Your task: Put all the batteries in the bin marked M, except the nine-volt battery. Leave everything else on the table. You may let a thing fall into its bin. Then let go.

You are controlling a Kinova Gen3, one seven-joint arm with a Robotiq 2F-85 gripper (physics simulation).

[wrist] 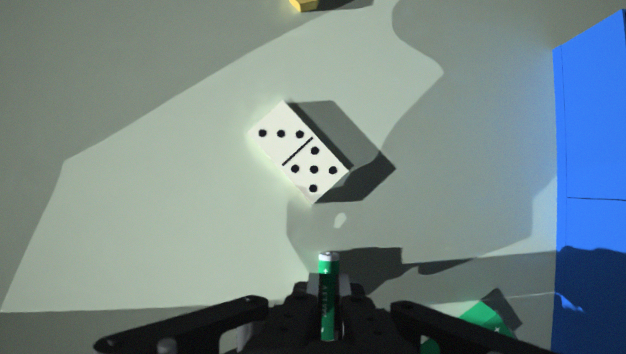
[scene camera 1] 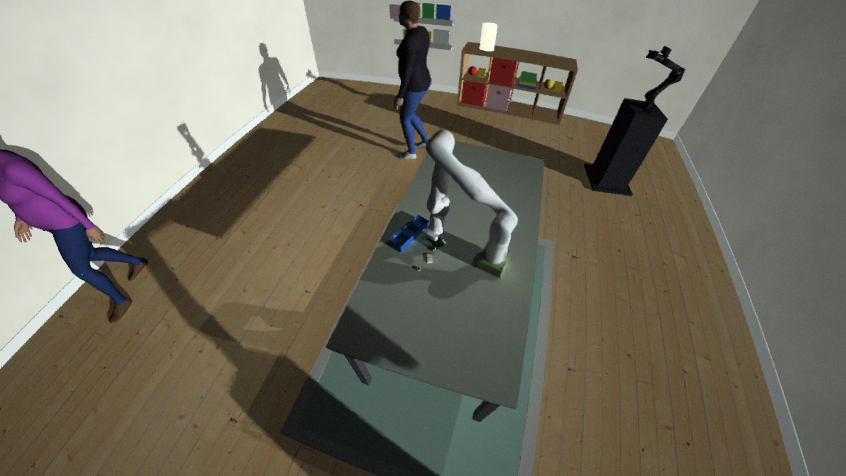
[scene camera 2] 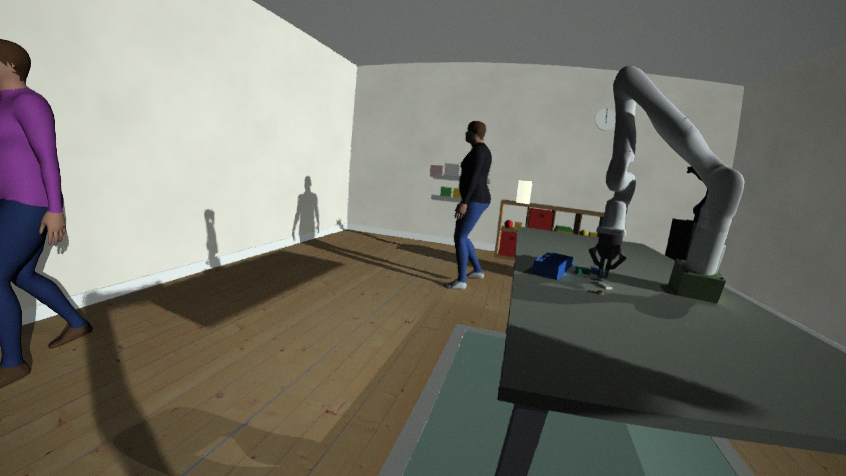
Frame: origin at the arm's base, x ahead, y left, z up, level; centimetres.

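Where they show: gripper, fingertip midpoint: (wrist: 328, 291) (scene camera 1: 434, 248) (scene camera 2: 601, 279); arm's base at its link origin: (scene camera 1: 495, 255) (scene camera 2: 699, 269).
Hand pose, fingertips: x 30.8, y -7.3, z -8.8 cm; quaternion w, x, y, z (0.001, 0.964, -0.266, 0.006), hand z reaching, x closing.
Each offset is from my fingertips to the top centre of the thing. "pt": to the spot under its first point.
My gripper (wrist: 328, 291) (scene camera 1: 436, 243) (scene camera 2: 603, 275) is shut on a green AAA battery @(dx +0.0, dy +0.0, dz +0.8 cm) (wrist: 328, 305), which lies lengthwise between the fingertips, its silver end pointing away from the palm in the wrist view. The fingers are low over the table; whether the battery touches it I cannot tell. A green block-shaped battery @(pt dx +6.3, dy -4.8, dz +1.0 cm) (wrist: 482, 316), the nine-volt one, shows partly behind the right finger. The blue bin unit @(dx +15.0, dy -7.7, dz +4.5 cm) (wrist: 590, 150) (scene camera 1: 404, 239) (scene camera 2: 550, 266) stands beside the gripper, with several compartments. No letter M is readable on it.
A white domino @(dx +2.2, dy +7.2, dz +0.5 cm) (wrist: 300, 152) (scene camera 1: 428, 258) (scene camera 2: 603, 285) lies near the fingertips. A yellow hex nut @(dx +6.8, dy +14.6, dz +0.7 cm) (wrist: 304, 5) (scene camera 1: 416, 268) (scene camera 2: 599, 293) lies beyond it. A small blue thing @(dx -1.6, dy -9.6, dz +1.1 cm) (scene camera 2: 595, 269) is behind the gripper. Two people stand beside the table (scene camera 1: 449, 331).
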